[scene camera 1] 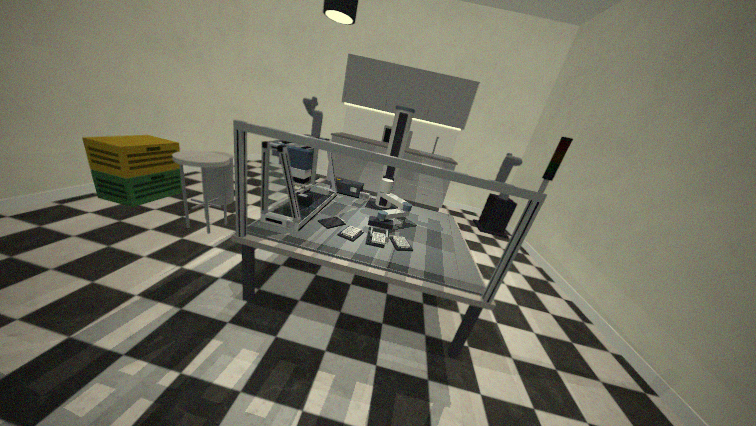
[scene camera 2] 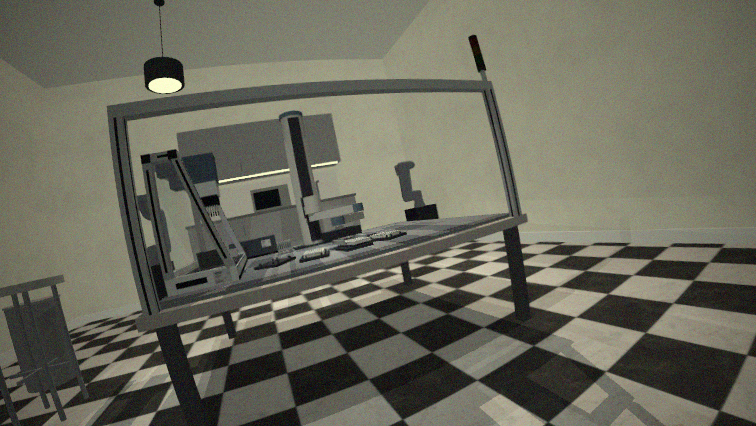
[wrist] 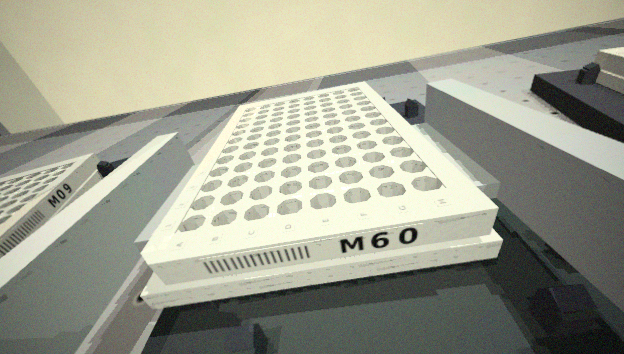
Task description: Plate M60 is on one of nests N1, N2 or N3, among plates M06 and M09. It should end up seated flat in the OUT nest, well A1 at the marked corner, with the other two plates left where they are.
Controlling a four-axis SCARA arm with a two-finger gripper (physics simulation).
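Pixels of known places: gripper, fingertip midpoint: (scene camera 1: 378, 236) (scene camera 2: 355, 239) (wrist: 303, 132); arm's base, link origin: (scene camera 1: 382, 206).
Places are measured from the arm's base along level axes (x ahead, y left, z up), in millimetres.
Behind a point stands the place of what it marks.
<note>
Plate M60 (wrist: 320, 175) @(z 44, x 678, y 43 mm) (scene camera 1: 378, 238) @(z 48, x 740, y 52 mm), a white well plate, lies level on a dark nest (wrist: 350, 310) @(z 25, x 647, y 38 mm), the middle one of three plate-bearing nests. My gripper (wrist: 303, 132) @(z 46, x 710, y 51 mm) is open around it, one pale finger along each long side, nothing gripped. Small gaps at the pads are hard to judge. Plate M09 (wrist: 37, 200) @(z 39, x 697, y 175 mm) is on the nest to the left in the wrist view. Part of a third plate (wrist: 612, 67) @(z 33, x 765, y -110 mm) shows at the right; its label is hidden. A bare dark nest (scene camera 1: 331, 222) @(z 25, x 639, y -303 mm) lies left of the plates in scene camera 1. Its corner mark is too small to see.
A slanted-post frame (scene camera 1: 289, 185) @(z 300, x 851, y -527 mm) (scene camera 2: 203, 211) @(z 277, x 850, y -522 mm) stands at the table's left. A dark box (scene camera 1: 349, 186) @(z 110, x -35, y -359 mm) sits behind it. The arm's column (scene camera 1: 400, 134) @(z 686, x 76, y 12 mm) (scene camera 2: 298, 158) @(z 573, x 77, y -13 mm) rises behind the plates. A guard frame (scene camera 1: 370, 153) @(z 615, x 1044, y -65 mm) (scene camera 2: 317, 89) @(z 592, x 1044, y -78 mm) spans the table's front.
</note>
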